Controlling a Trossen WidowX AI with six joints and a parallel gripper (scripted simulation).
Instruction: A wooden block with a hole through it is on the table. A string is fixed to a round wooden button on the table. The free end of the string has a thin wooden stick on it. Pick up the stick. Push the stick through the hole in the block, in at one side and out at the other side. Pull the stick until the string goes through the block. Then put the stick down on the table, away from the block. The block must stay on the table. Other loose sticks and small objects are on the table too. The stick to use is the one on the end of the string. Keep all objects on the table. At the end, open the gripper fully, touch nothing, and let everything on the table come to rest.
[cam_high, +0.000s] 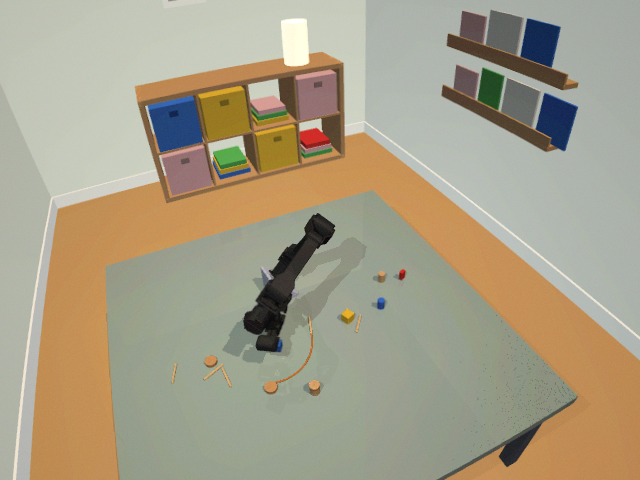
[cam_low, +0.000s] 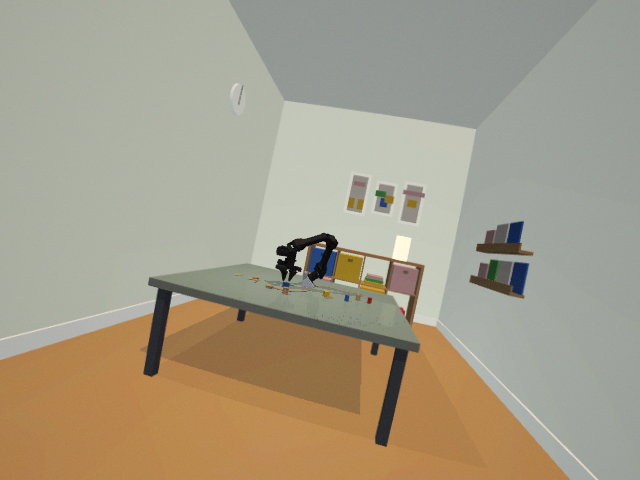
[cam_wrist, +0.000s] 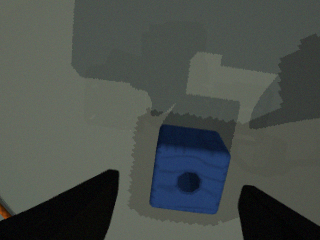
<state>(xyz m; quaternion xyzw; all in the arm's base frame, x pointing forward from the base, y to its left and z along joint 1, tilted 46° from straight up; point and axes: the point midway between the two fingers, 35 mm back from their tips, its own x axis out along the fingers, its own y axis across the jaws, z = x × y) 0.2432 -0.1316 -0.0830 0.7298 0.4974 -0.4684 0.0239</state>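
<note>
The blue cube lies 20 mm below my gripper tip. The rest, counted from my gripper tip: yellow cube: 30 mm ahead, 270 mm to the left, 20 mm below; round wooden button: 120 mm ahead, 90 mm to the right, 30 mm below; thin wooden stick: 10 mm behind, 140 mm to the left, 40 mm below.
</note>
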